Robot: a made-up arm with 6 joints.
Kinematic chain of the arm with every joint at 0, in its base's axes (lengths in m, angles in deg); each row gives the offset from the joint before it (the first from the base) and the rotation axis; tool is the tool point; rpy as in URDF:
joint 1: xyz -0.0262 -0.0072 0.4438 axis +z
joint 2: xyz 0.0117 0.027 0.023 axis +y
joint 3: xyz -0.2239 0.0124 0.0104 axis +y
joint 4: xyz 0.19 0.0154 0.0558 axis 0.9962 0 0.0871
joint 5: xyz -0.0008 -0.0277 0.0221 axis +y
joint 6: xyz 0.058 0.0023 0.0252 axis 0.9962 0 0.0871
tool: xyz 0.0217 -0.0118 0.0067 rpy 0 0 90
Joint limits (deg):
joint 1: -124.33..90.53
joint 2: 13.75..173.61
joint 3: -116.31..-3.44
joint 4: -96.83..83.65
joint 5: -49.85..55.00
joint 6: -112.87..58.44
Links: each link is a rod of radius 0.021 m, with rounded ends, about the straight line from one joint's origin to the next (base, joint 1, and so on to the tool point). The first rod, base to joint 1, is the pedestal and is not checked.
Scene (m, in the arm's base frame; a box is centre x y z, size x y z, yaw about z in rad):
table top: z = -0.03
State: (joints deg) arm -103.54 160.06 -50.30 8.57 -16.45 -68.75
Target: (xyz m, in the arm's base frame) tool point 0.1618 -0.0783 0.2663
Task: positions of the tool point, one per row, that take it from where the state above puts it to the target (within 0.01 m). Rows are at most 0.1 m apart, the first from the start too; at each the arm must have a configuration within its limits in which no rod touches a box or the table.
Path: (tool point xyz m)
1: -0.0021 -0.2603 0.2508
2: 0.0595 -0.2329 0.2534
3: 0.1095 -0.1906 0.2567
4: 0.1444 -0.1374 0.2609
5: 0.1618 -0.0783 0.2663

